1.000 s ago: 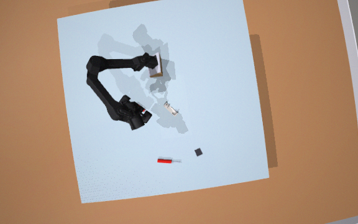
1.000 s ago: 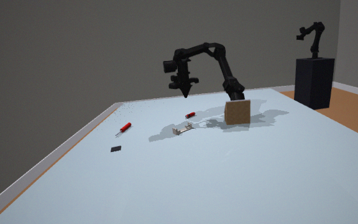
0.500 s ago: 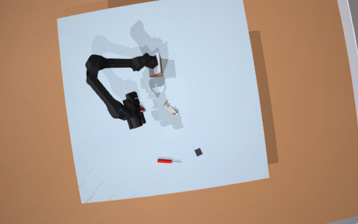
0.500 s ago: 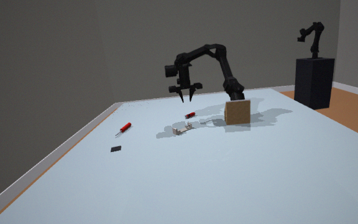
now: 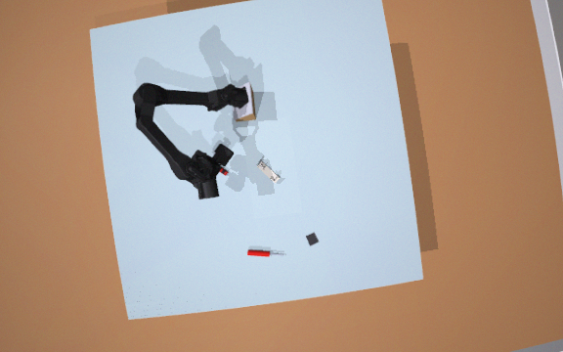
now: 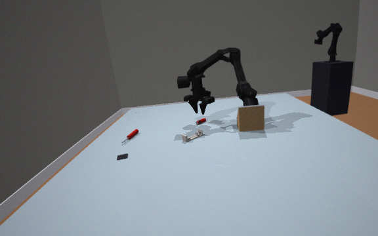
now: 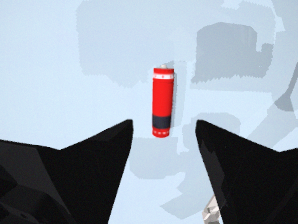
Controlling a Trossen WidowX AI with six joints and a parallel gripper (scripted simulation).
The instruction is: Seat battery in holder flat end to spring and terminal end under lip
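My gripper tip is now 4 cm above the battery. Also, from my gripper tip: red-handled screwdriver 39 cm ahead, 10 cm to the left, 4 cm below; black square block 38 cm ahead, 30 cm to the left, 5 cm below.
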